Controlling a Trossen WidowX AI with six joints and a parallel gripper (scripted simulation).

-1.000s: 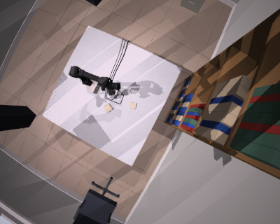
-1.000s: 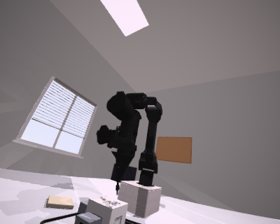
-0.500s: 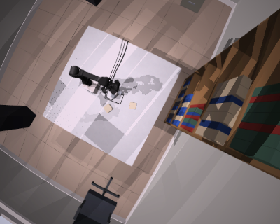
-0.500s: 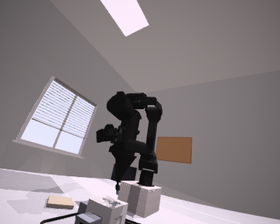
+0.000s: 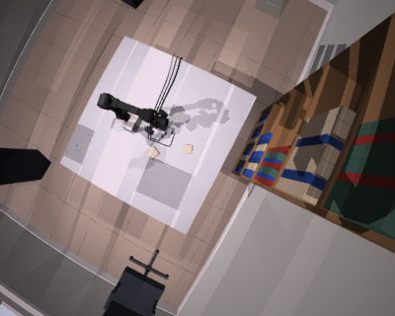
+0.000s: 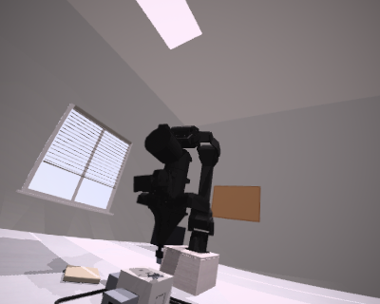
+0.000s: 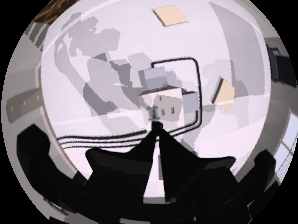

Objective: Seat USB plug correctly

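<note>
Now: the black USB plug 2 cm below my gripper tip.
</note>
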